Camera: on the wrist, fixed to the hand. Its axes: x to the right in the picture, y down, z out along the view.
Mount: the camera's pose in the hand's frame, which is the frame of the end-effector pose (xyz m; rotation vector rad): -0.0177 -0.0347 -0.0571 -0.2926 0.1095 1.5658
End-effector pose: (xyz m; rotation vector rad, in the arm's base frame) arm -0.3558 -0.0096 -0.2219 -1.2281 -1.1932 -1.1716
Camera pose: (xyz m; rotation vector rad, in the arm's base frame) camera -0.3907 -0.0671 -0.2377 -1.6931 0.2295 -0.1639
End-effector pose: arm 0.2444 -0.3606 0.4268 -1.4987 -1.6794 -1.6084
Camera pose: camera 0.1994 -0.4107 0.4112 -1.9104 0.1013 -0.9035
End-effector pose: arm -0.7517 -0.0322 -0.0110 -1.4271 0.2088 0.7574
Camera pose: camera -0.7275 -0.0904 0.0173 -1.3935 1.4395 2.0044
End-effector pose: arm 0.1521 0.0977 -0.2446 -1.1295 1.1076 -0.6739
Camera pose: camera 0.0961 0.0812 -0.2076 -0.1772 1.7832 0.6811
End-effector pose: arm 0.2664 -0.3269 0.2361 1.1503 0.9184 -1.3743
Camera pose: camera 0.2397 -0.2632 0.2373 1.2037 0.0678 0.1003
